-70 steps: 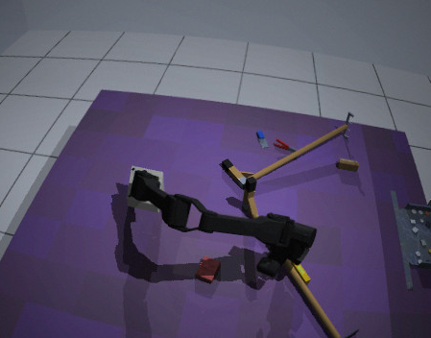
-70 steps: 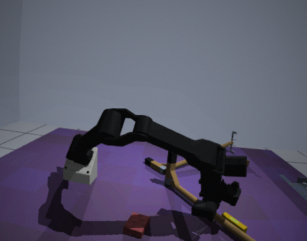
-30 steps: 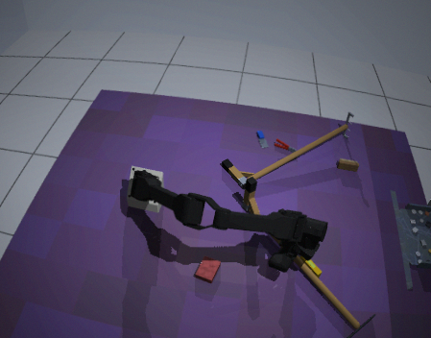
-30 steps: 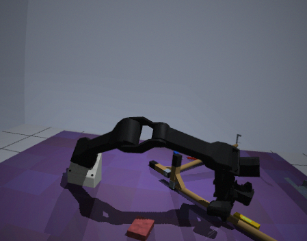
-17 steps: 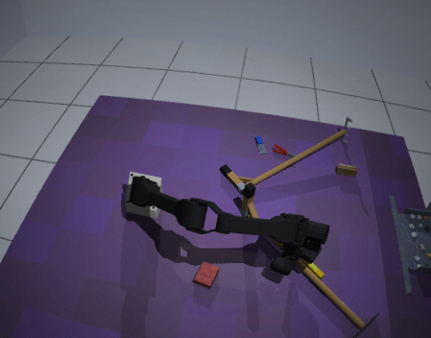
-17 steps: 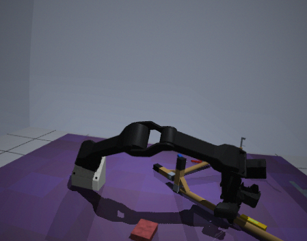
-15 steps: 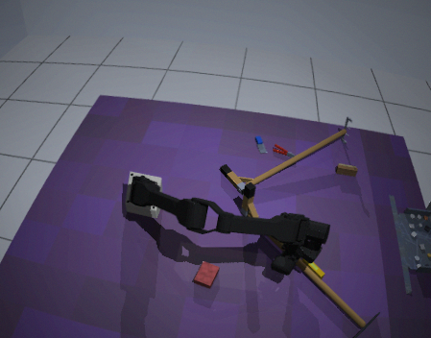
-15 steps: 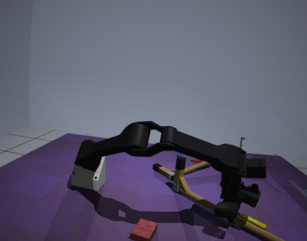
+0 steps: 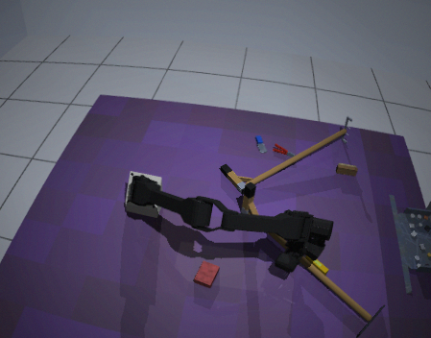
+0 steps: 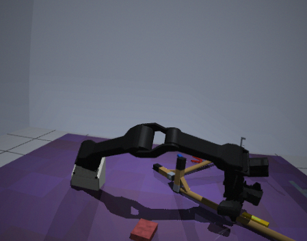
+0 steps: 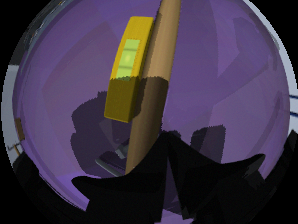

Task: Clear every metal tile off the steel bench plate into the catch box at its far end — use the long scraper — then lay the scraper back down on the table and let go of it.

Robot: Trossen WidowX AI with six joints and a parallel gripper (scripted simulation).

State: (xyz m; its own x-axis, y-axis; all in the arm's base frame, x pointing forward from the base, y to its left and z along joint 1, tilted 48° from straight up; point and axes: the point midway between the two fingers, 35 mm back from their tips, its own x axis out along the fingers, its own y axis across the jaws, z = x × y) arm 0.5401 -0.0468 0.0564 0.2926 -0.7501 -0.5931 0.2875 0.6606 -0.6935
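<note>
Right now the long scraper is 3 cm ahead of my gripper tip and 5 cm above it. Also, from my gripper tip: red block: 26 cm behind, 13 cm to the right; then yellow block: 7 cm ahead, 1 cm to the left, 1 cm above; then brown block: 14 cm ahead, 50 cm to the left, 1 cm above.
</note>
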